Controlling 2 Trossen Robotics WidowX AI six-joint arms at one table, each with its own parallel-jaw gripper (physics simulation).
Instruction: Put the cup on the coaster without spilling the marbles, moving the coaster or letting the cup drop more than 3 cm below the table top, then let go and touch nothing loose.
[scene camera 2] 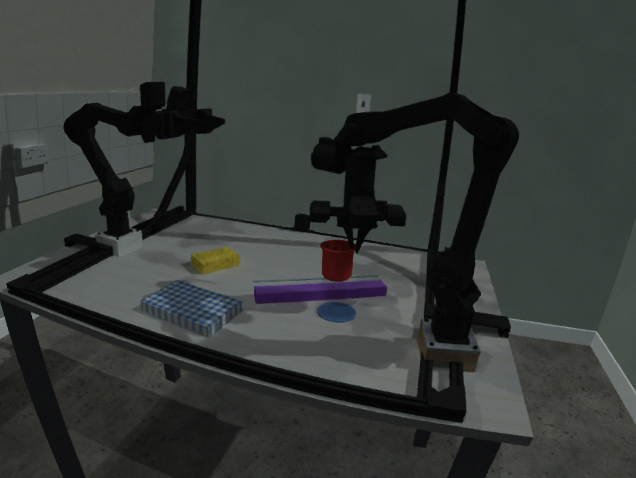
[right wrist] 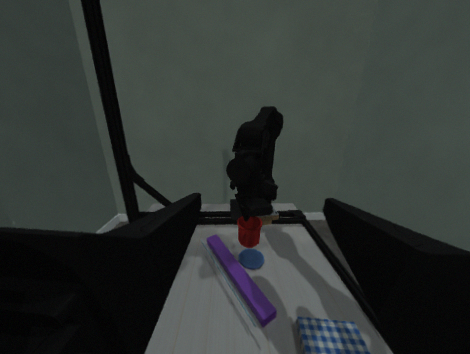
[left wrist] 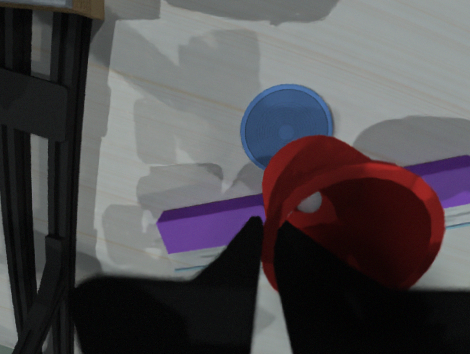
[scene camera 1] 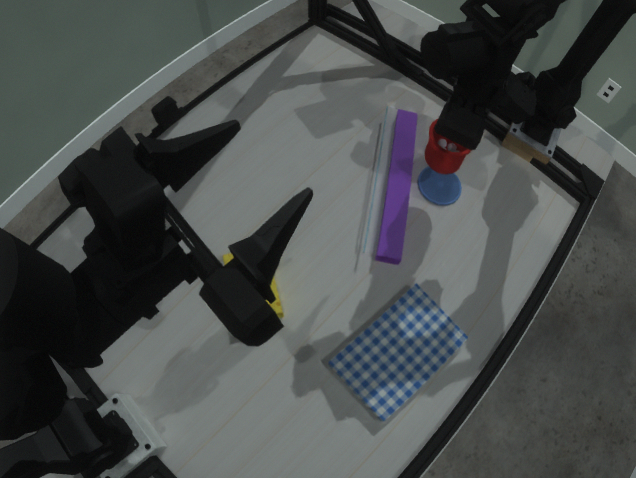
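Where they show: left gripper, fingertip midpoint: (scene camera 2: 354, 252) (right wrist: 245, 219) (left wrist: 265, 226); right gripper, fingertip midpoint: (scene camera 2: 214, 122) (right wrist: 261, 201) (scene camera 1: 272, 155); left arm's base, origin of the base link: (scene camera 2: 450, 334) (scene camera 1: 536, 128); right arm's base, origin of the base link: (scene camera 2: 118, 232) (scene camera 1: 111, 439).
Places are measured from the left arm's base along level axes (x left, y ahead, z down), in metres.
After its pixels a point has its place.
Note:
The red cup (scene camera 1: 446, 158) @(z -0.080, x -0.126, y 0.259 m) (scene camera 2: 336, 262) @(z -0.076, x -0.103, y 0.229 m) (left wrist: 310, 155) @(z -0.070, x -0.108, y 0.212 m) (right wrist: 249, 235) @(z -0.078, x -0.143, y 0.259 m) hangs in the air, roughly upright, with pale marbles (scene camera 1: 442, 143) @(z -0.054, x -0.146, y 0.214 m) (left wrist: 310, 201) @(z -0.055, x -0.138, y 0.223 m) inside. My left gripper (scene camera 2: 354, 249) @(z -0.087, x -0.138, y 0.196 m) (left wrist: 265, 226) @(z -0.087, x -0.138, y 0.196 m) is shut on the cup's wall at the rim. The blue coaster (scene camera 1: 439, 186) @(z 0.044, x -0.119, y 0.224 m) (scene camera 2: 336, 311) @(z 0.044, x -0.117, y 0.219 m) (left wrist: 286, 115) @(z 0.044, x -0.105, y 0.215 m) (right wrist: 251, 259) @(z 0.044, x -0.121, y 0.226 m) lies flat on the table. In the left wrist view the cup overlaps the coaster's lower edge; in scene camera 2 the cup appears beyond the purple bar, above the table. My right gripper (scene camera 1: 275, 156) @(z -0.327, x -0.220, y 0.532 m) (scene camera 2: 223, 121) @(z -0.327, x -0.220, y 0.532 m) is open and empty, high above the table.
A long purple bar (scene camera 1: 398, 190) @(z 0.021, x -0.174, y 0.289 m) (scene camera 2: 318, 291) @(z 0.024, x -0.163, y 0.265 m) (left wrist: 210, 230) @(z 0.021, x -0.220, y 0.164 m) (right wrist: 242, 282) @(z 0.021, x -0.172, y 0.316 m) lies beside the coaster, with a thin clear, blue-edged strip (scene camera 1: 372, 190) @(z 0.021, x -0.209, y 0.314 m) along it. A checkered cloth block (scene camera 1: 398, 352) @(z 0.022, x -0.042, y 0.522 m) (scene camera 2: 191, 307) @(z 0.022, x -0.015, y 0.505 m) (right wrist: 332, 336) @(z 0.022, x -0.023, y 0.460 m) and a yellow sponge (scene camera 1: 277, 303) @(z 0.017, x -0.229, y 0.556 m) (scene camera 2: 214, 259) @(z 0.017, x -0.249, y 0.542 m) lie farther off.

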